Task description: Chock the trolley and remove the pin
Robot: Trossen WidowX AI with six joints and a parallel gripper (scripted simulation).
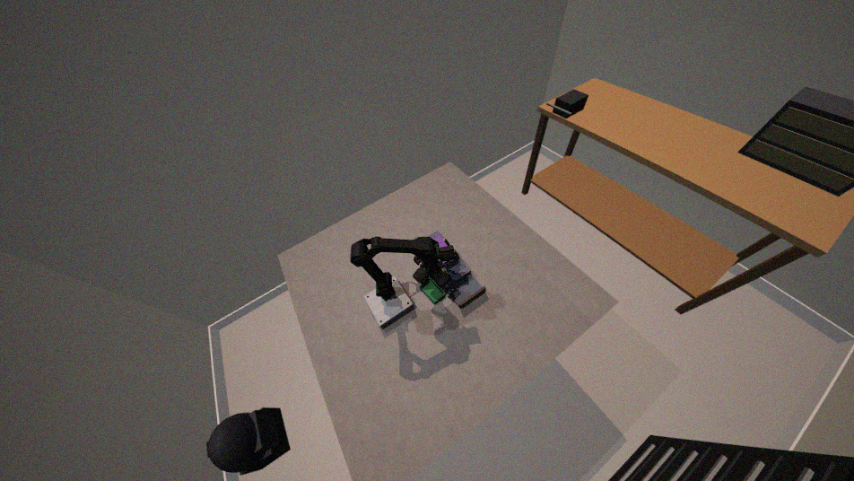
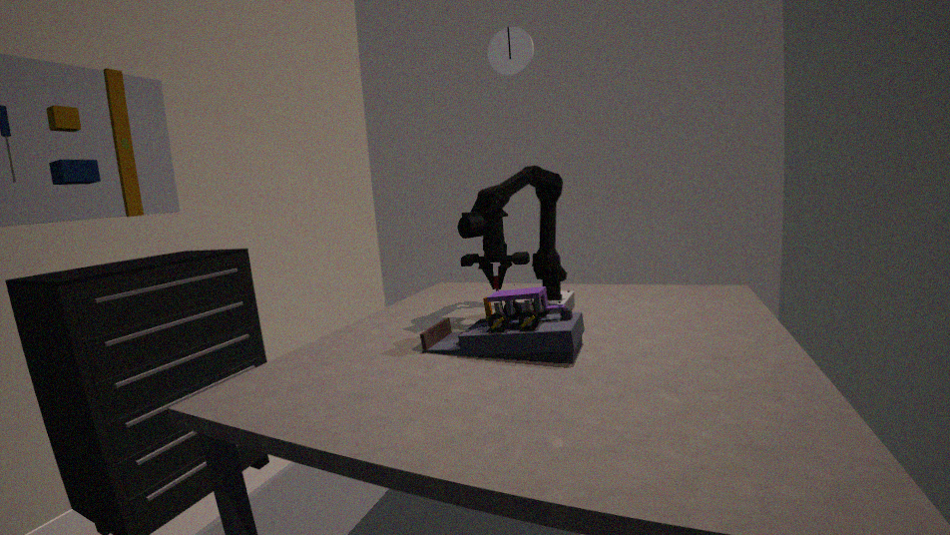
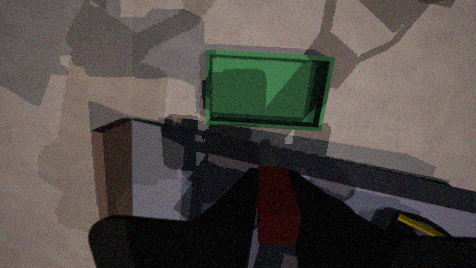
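The green tray lies 14 cm below my gripper tip and 2 cm behind it. The rest, counted from my gripper tip: purple trolley (13 cm ahead, 8 cm to the left, 2 cm below); yellow chock (6 cm ahead, 5 cm below); red-headed stop pin (right at my gripper tip).
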